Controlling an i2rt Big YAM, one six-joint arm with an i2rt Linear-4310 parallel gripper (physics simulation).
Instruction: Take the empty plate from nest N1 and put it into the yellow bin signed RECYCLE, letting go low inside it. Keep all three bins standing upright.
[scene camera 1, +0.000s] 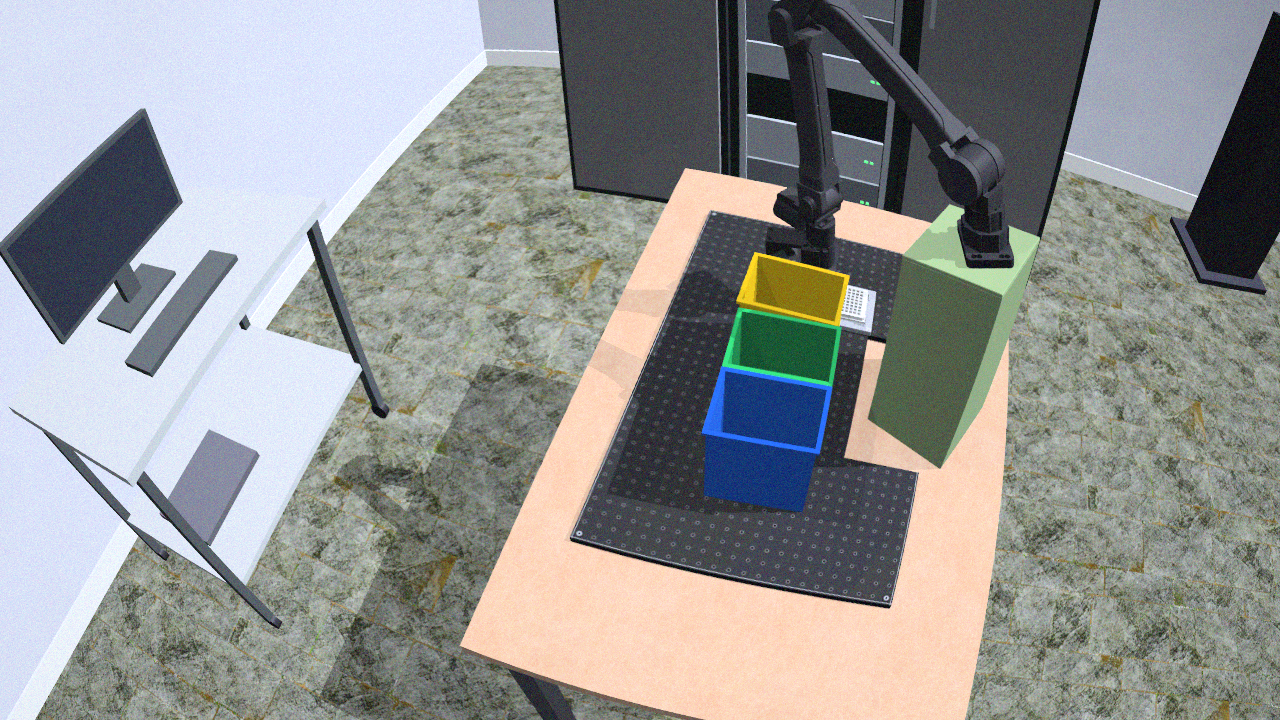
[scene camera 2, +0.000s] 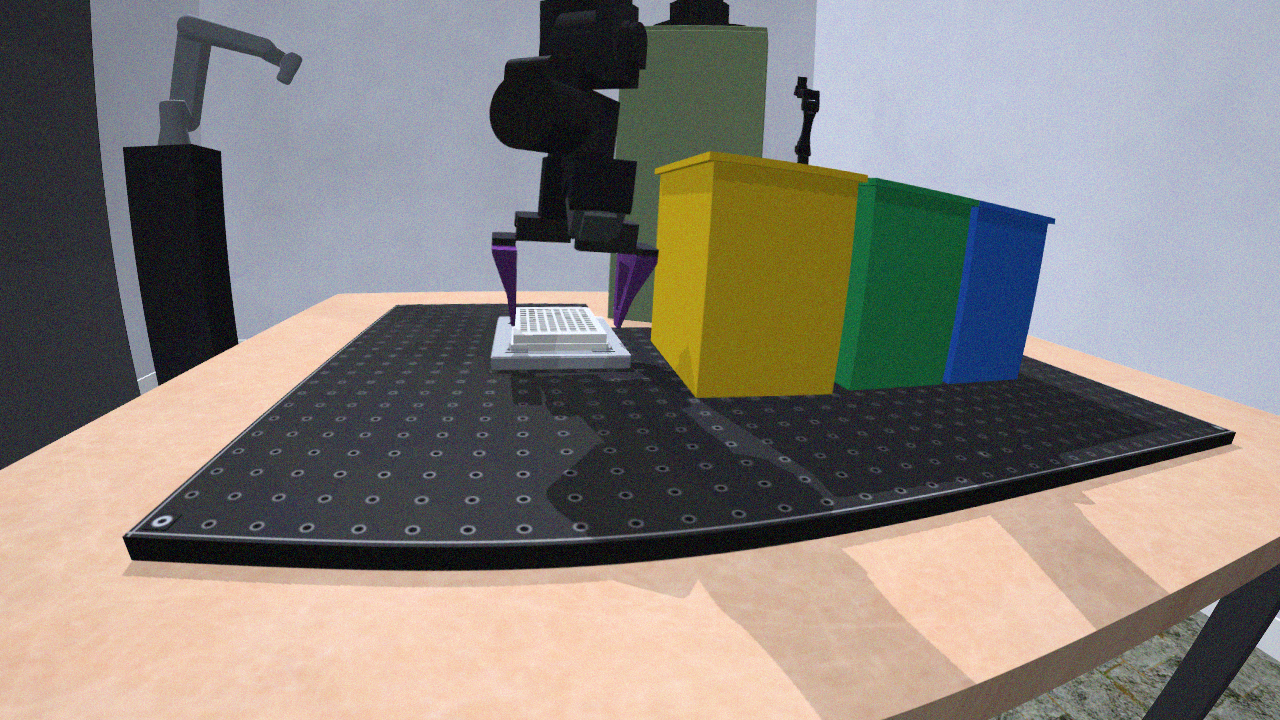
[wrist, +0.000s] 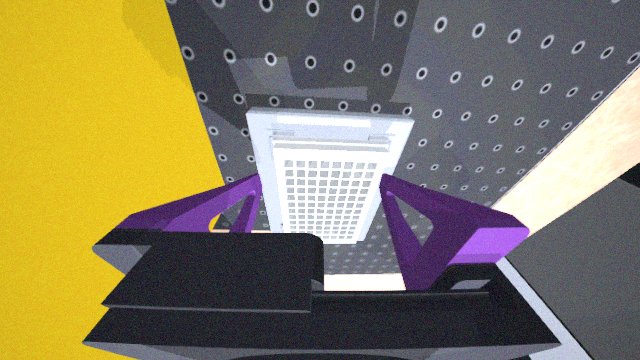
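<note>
The white plate, with its grid of wells, sits flat in the pale grey nest. My gripper is open, pointing down, its two purple fingers apart over the plate's two long sides; the tips are near the height of the plate's top, with nothing held. In scene camera 1 the fingers are hidden behind the yellow bin. The yellow bin stands upright beside the nest; its RECYCLE sign does not show.
The green bin and the blue bin stand upright in a row with the yellow one on the black perforated board. The tall green pedestal carries the arm's base.
</note>
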